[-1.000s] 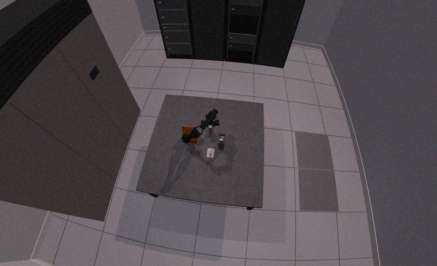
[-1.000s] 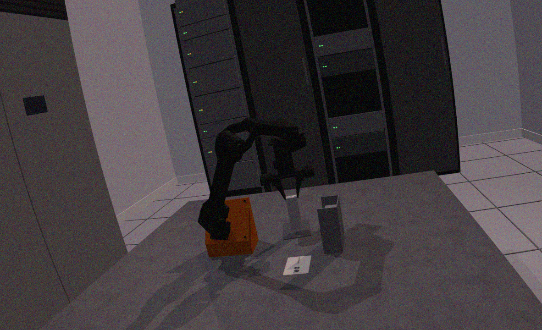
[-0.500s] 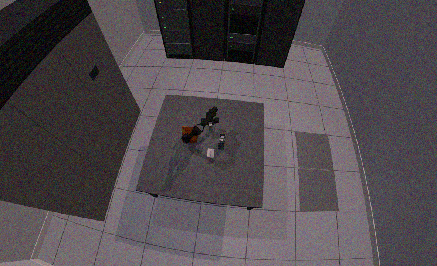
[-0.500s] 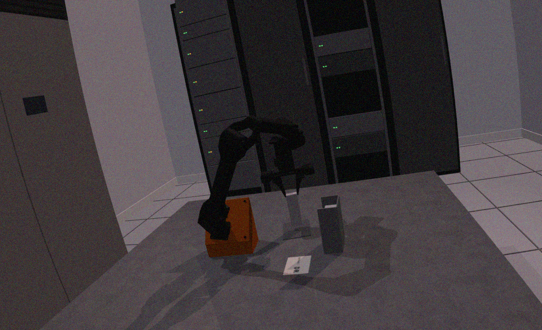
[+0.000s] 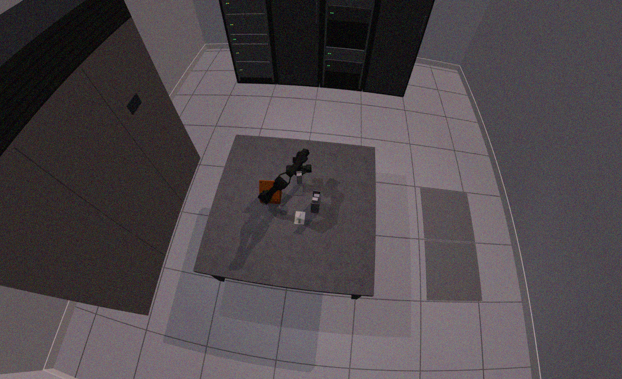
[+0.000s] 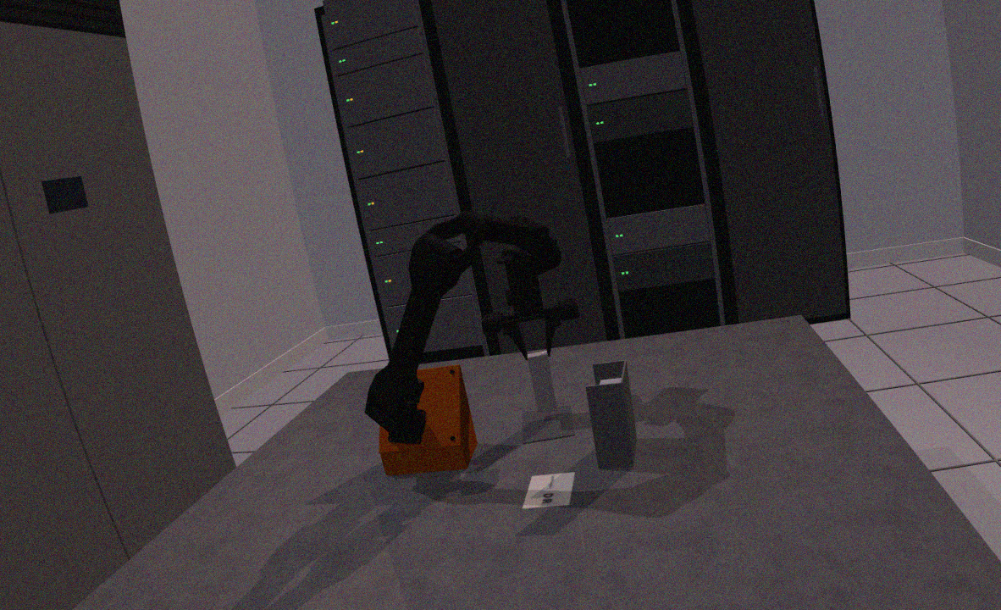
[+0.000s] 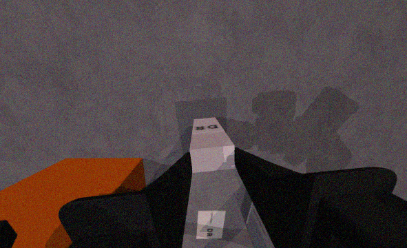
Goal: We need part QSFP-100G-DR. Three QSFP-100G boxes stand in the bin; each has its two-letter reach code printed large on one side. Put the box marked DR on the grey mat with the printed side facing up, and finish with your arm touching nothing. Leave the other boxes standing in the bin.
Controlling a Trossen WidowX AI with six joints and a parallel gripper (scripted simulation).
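Now: the white box 50 mm below my gripper tip. From my gripper tip the other things lie so: grey mat: 130 mm below, 30 mm to the right.
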